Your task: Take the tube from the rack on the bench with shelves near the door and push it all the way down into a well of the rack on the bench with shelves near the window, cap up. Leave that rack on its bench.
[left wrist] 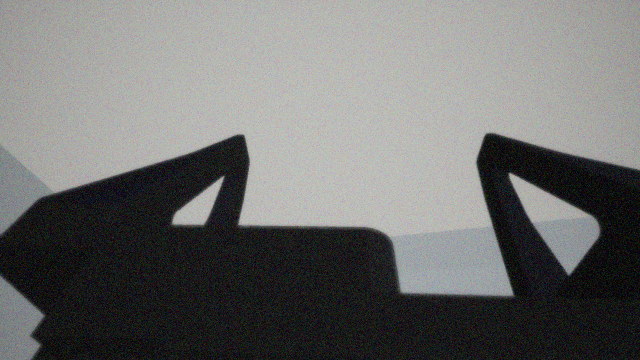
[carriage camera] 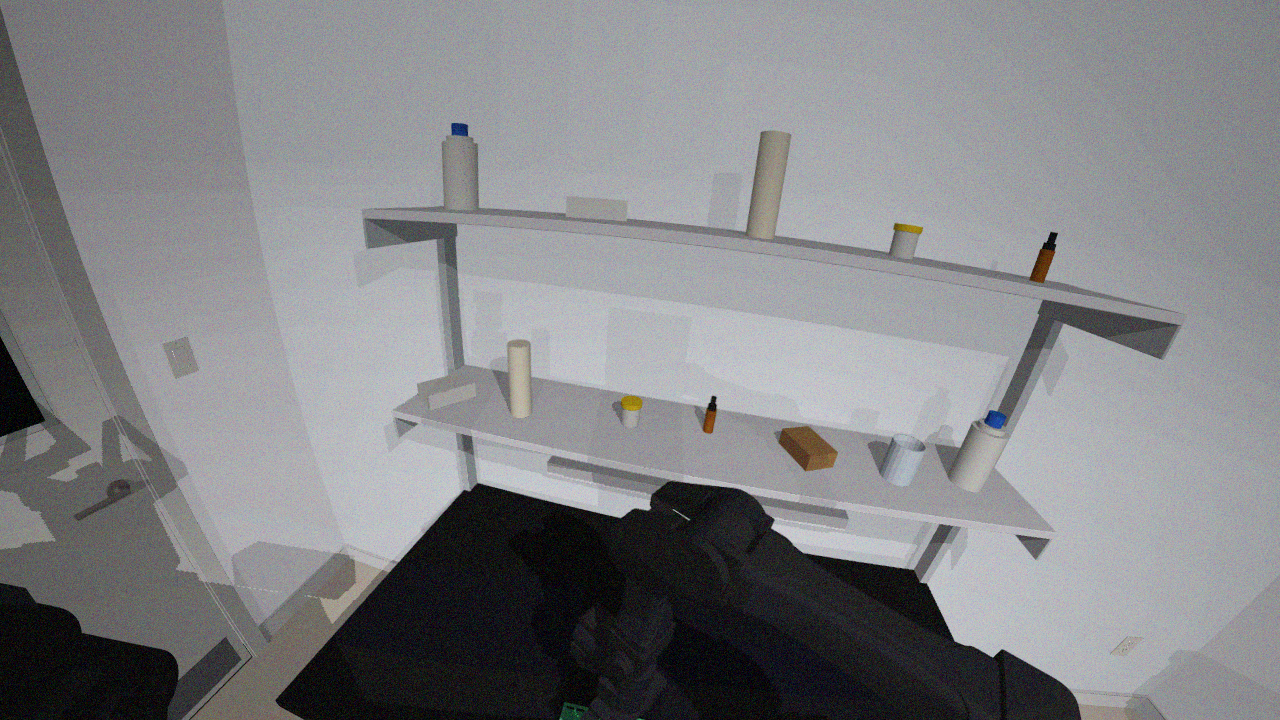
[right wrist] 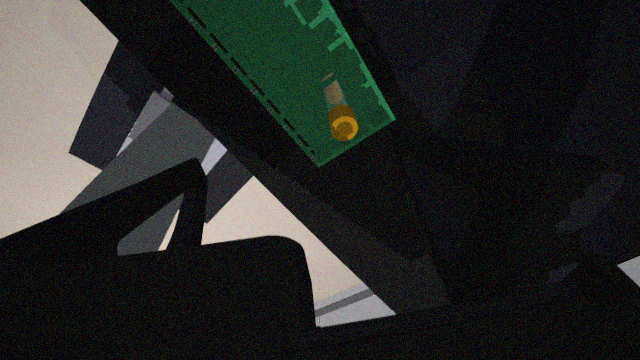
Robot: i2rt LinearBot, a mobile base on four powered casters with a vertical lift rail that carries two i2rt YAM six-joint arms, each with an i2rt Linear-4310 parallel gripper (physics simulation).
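Frame: origin at the left arm's base, x left, y back, z up, level; metres.
Seen in the pictures: left gripper, fingertip midpoint: (left wrist: 361, 147); right gripper, fingertip midpoint: (right wrist: 297, 154).
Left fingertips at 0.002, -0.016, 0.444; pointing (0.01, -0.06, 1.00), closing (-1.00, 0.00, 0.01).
Note:
A point is followed by its place in that frame, as x, y, z.
The green rack (carriage camera: 572, 711) {-0.287, -0.304, -0.509} (right wrist: 270, 65) {-0.352, -0.225, -0.509} sits on the black bench (carriage camera: 402, 582) {0.200, -0.585, -0.539}; its front edge barely shows in the carriage view. One tube (right wrist: 343, 122) {-0.402, -0.250, -0.419} with an orange-yellow cap stands in the rack near its end corner, cap towards the right wrist camera. My right gripper (right wrist: 297, 154) {-0.375, -0.233, -0.367} is open and empty; its left finger shows clearly and its right finger is lost in the dark. The tube is ahead of it, apart from the visible finger. My left gripper (left wrist: 361, 147) {0.002, -0.016, 0.444} is open and empty, facing a pale wall. A second rack does not show.
Two shelves (carriage camera: 581, 438) {-0.265, -0.658, -0.082} (carriage camera: 662, 234) {-0.389, -0.572, 0.368} above the bench hold bottles, cylinders, jars, boxes and a beaker (carriage camera: 902, 460) {-0.938, -0.534, -0.020}. My right arm (carriage camera: 832, 608) {-0.506, -0.103, 0.149} reaches over the bench. A door handle (carriage camera: 118, 488) {1.057, -0.612, -0.367} shows at the far left. Part of my left arm (carriage camera: 89, 662) {-0.014, -0.026, 0.144} is at the bottom left.

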